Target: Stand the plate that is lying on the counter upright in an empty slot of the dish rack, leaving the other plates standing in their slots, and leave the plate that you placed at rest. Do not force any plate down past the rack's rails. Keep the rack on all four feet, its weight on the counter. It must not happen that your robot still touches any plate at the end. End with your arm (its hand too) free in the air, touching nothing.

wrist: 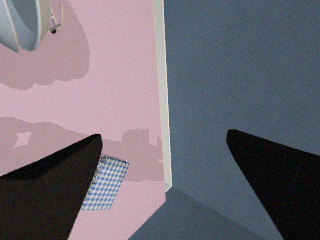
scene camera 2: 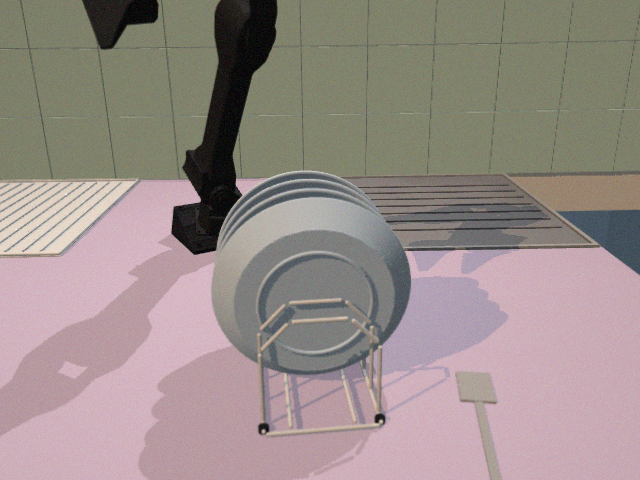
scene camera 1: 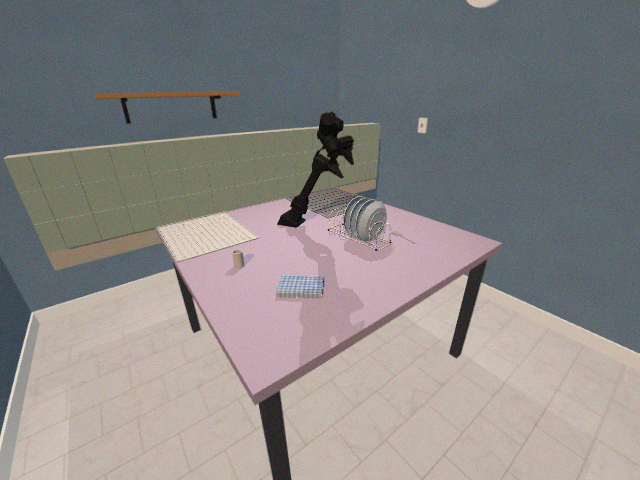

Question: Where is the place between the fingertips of my gripper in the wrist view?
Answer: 165, 137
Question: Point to a plate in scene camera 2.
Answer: At 315, 248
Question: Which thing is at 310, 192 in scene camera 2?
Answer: A plate.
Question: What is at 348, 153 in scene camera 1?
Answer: My gripper.
